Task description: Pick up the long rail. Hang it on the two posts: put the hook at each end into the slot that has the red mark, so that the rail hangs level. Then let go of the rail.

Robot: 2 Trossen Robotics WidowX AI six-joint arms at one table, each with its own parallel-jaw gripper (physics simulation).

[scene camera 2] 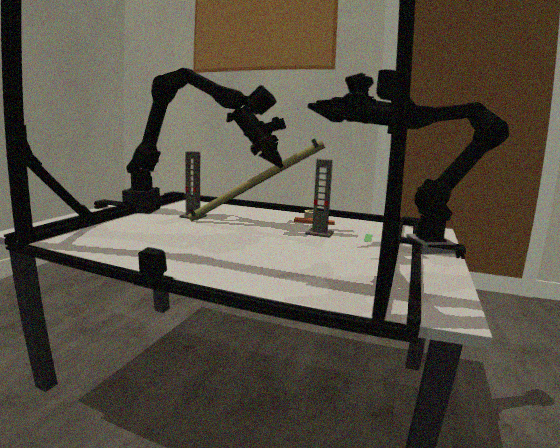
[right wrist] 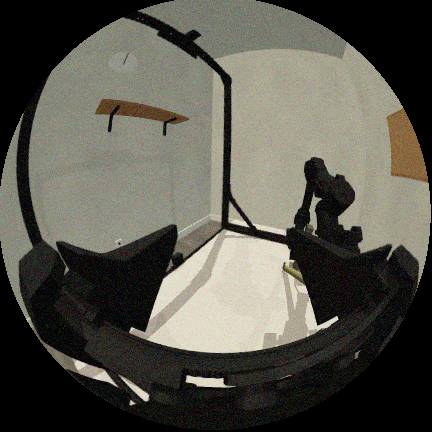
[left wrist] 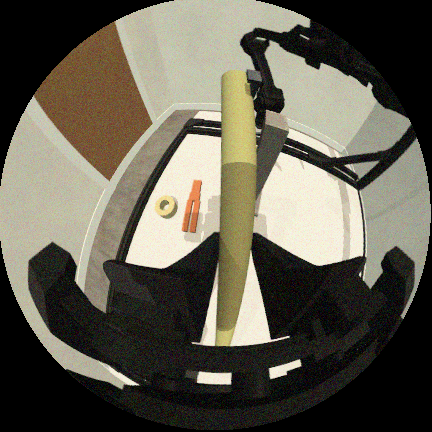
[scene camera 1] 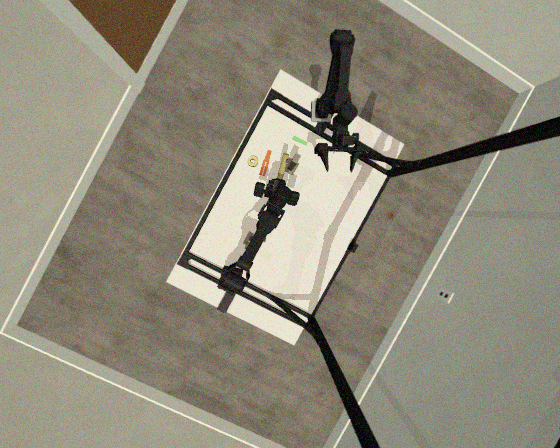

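Seen in the pictures: left gripper, between the fingertips: point(scene camera 2: 282, 167) point(left wrist: 234, 237); right gripper, between the fingertips: point(scene camera 2: 311, 104) point(right wrist: 235, 231) point(scene camera 1: 339, 172); left arm's base, origin of its link: point(scene camera 2: 141, 189); right arm's base, origin of its link: point(scene camera 2: 430, 238) point(left wrist: 261, 123) point(scene camera 1: 321, 111).
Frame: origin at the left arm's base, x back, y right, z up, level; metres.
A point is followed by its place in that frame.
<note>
The long yellow rail point(scene camera 1: 284, 165) {x -0.571, y 0.131, z 0.167 m} point(scene camera 2: 235, 192) {x -0.362, y 0.132, z 0.025 m} point(left wrist: 238, 150) {x -0.544, y 0.124, z 0.151 m} point(right wrist: 292, 271) {x -0.325, y 0.128, z 0.009 m} is steeply tilted: in scene camera 2 its left end is low by the left post's base, its right end high. A dark hook point(scene camera 2: 315, 144) {x -0.592, y 0.140, z 0.177 m} point(left wrist: 254, 76) {x -0.583, y 0.137, z 0.190 m} shows at the high end. My left gripper point(scene camera 2: 281, 166) {x -0.500, y 0.124, z 0.106 m} point(left wrist: 234, 237) {x -0.500, y 0.124, z 0.106 m} is shut on the rail, nearer its high end. The left post point(scene camera 2: 192, 207) {x -0.225, y 0.122, z -0.030 m} and right post point(scene camera 2: 323, 220) {x -0.626, y 0.192, z -0.032 m} point(left wrist: 270, 150) {x -0.599, y 0.173, z 0.104 m} stand upright with red-marked slots. The rail is in neither post's slots. Whether its low end touches the table is unclear. My right gripper point(scene camera 1: 340, 169) {x -0.574, y 0.335, z 0.276 m} point(scene camera 2: 310, 106) {x -0.574, y 0.335, z 0.276 m} point(right wrist: 235, 231) {x -0.574, y 0.335, z 0.276 m} is open and empty, high up.
An orange clamp-like piece point(scene camera 1: 263, 170) {x -0.565, y 0.039, z -0.065 m} point(scene camera 2: 300, 220) {x -0.560, y 0.058, z -0.068 m} point(left wrist: 189, 220) {x -0.565, y 0.041, z -0.067 m} and a pale yellow ring point(scene camera 1: 249, 161) {x -0.592, y -0.032, z -0.050 m} point(left wrist: 159, 207) {x -0.591, y -0.028, z -0.053 m} lie on the table beyond the right post in scene camera 2. A green block point(scene camera 1: 300, 140) {x -0.759, y 0.196, z -0.074 m} point(scene camera 2: 368, 238) {x -0.757, y 0.203, z -0.075 m} lies near the right arm's base. Black frame bars surround the table.
</note>
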